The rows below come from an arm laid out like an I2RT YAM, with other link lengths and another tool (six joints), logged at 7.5 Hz.
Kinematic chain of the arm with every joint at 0, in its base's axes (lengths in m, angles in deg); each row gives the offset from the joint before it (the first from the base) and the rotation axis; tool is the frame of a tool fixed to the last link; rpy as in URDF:
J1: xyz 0 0 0.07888 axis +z
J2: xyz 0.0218 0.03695 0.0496 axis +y
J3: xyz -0.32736 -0.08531 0 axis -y
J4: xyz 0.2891 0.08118 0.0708 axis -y
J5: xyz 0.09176 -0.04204 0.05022 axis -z
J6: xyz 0.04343 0 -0.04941 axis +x
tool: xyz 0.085 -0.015 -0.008 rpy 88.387 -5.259 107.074
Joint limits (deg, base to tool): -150..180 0..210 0..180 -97..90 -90..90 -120..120
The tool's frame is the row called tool.
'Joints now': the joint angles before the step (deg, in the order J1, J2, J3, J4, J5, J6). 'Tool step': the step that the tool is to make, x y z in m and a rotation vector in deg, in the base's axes. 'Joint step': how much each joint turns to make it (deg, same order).
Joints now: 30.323 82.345 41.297 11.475 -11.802 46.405
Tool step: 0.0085 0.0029 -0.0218 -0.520 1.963 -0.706
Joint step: -0.221 4.042 -0.001 2.233 0.145 0.725
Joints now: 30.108 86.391 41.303 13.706 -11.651 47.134
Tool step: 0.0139 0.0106 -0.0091 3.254 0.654 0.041
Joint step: -0.356 4.295 0.815 5.098 -1.943 2.569
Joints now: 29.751 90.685 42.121 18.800 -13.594 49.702
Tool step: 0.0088 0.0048 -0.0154 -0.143 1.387 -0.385
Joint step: -0.046 3.591 0.970 1.504 0.008 0.676
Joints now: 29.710 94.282 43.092 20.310 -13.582 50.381
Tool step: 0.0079 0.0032 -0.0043 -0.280 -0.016 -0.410
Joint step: -0.012 1.883 1.199 0.558 0.470 -0.011
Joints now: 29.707 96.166 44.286 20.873 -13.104 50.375
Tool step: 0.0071 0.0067 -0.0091 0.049 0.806 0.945
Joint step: 0.009 2.746 1.483 0.562 -1.029 -0.113
